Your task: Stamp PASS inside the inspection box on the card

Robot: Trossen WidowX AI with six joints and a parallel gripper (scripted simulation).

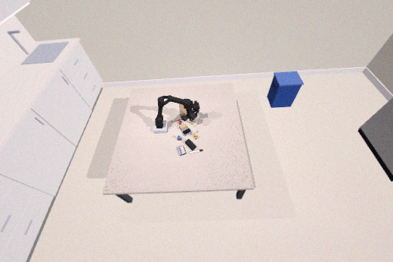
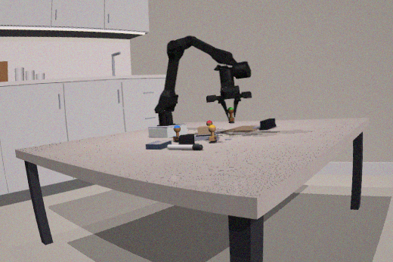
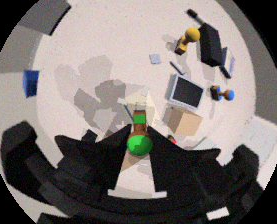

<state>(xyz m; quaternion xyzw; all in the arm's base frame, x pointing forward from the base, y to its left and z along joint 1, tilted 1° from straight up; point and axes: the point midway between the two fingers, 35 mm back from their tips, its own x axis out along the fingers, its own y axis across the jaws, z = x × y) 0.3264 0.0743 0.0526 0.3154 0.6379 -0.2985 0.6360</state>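
My gripper tip is now 8 cm above the pale card. From my gripper tip the other things lie so: ink pad (12 cm to the right, 7 cm below, 4 cm behind); green-knobbed stamp (right at my gripper tip); red-knobbed stamp (13 cm behind, 5 cm below).
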